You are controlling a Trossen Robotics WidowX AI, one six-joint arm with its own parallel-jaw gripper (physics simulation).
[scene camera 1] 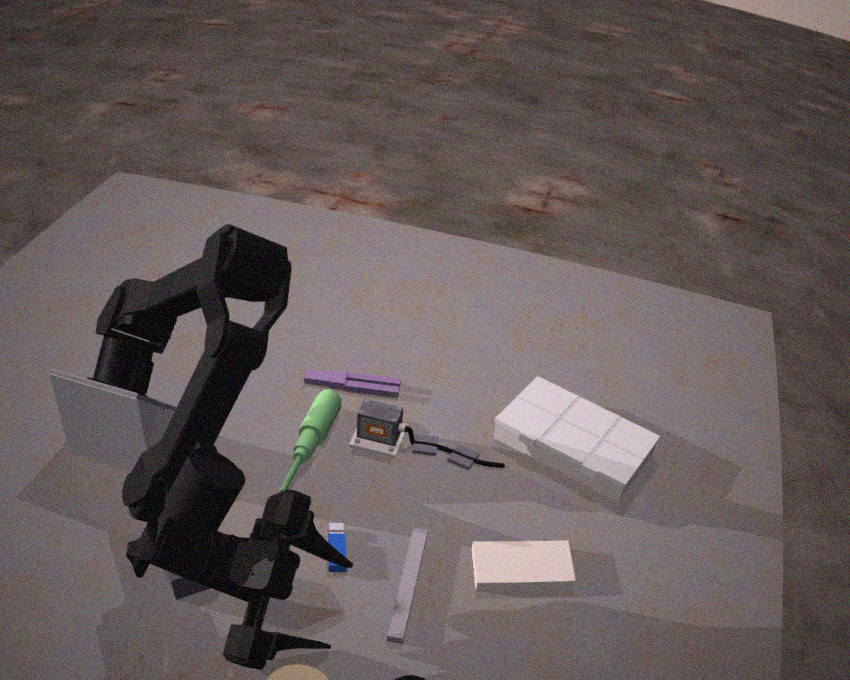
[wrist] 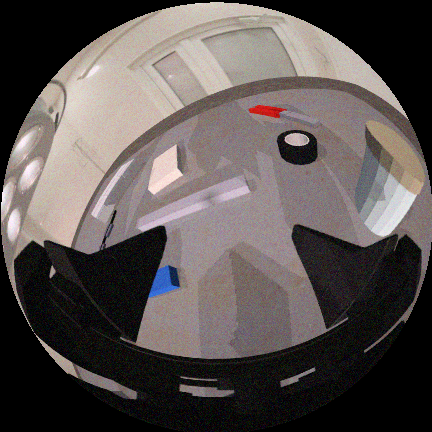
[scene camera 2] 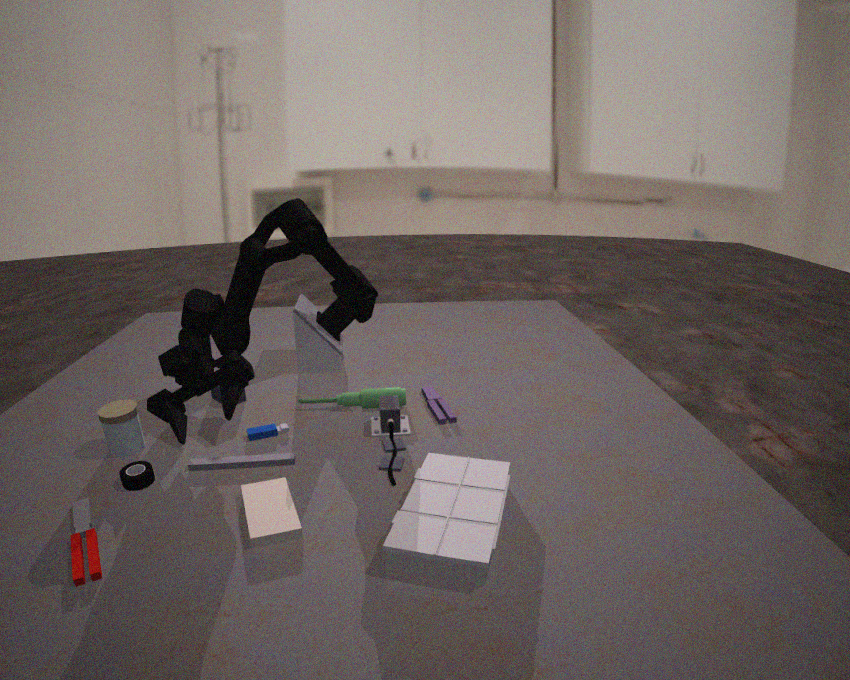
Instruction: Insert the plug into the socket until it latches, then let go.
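Pixels of known places: gripper, fingertip midpoint: (scene camera 1: 340,606) (wrist: 231,231) (scene camera 2: 204,431); arm's base, origin of the base link: (scene camera 1: 116,389) (scene camera 2: 327,326).
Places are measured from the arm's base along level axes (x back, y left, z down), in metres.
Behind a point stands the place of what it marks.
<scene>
The plug, a small blue block with a whitish tip (scene camera 1: 337,553) (scene camera 2: 263,431) @[z 0.062, x -0.327, y -0.103 m] (wrist: 165,282) @[z 0.062, x -0.318, y -0.125 m], lies flat on the table; a gripper finger hides part of it in the wrist view. The socket, a dark grey box with an orange-rimmed front (scene camera 1: 379,419) @[z 0.031, x -0.320, y 0.082 m] (scene camera 2: 389,407) @[z 0.030, x -0.334, y 0.096 m], stands on a light base plate with a black cable at its side. My gripper (scene camera 1: 340,605) @[z 0.048, x -0.345, y -0.193 m] (scene camera 2: 205,428) @[z 0.048, x -0.345, y -0.193 m] (wrist: 231,231) @[z 0.048, x -0.345, y -0.193 m] is open and empty, above the table and to one side of the plug. In the wrist view the plug is at the left finger, outside the middle of the gap.
A green screwdriver (scene camera 1: 322,414) (scene camera 2: 382,397) and purple tool (scene camera 1: 361,385) @[z 0.063, x -0.275, y 0.175 m] lie near the socket. A grey bar (scene camera 1: 409,584) @[z 0.063, x -0.406, y -0.132 m] (wrist: 200,202) @[z 0.065, x -0.397, y -0.157 m], cream block (scene camera 1: 523,563) @[z 0.059, x -0.522, y -0.077 m] and white block (scene camera 1: 574,433) @[z 0.040, x -0.559, y 0.133 m] lie beyond the plug. A jar (scene camera 2: 122,431) @[z 0.030, x -0.369, y -0.318 m], black tape roll (scene camera 2: 136,475) @[z 0.055, x -0.453, y -0.270 m] and red-handled pliers (scene camera 2: 85,556) @[z 0.064, x -0.606, y -0.281 m] are also there.
</scene>
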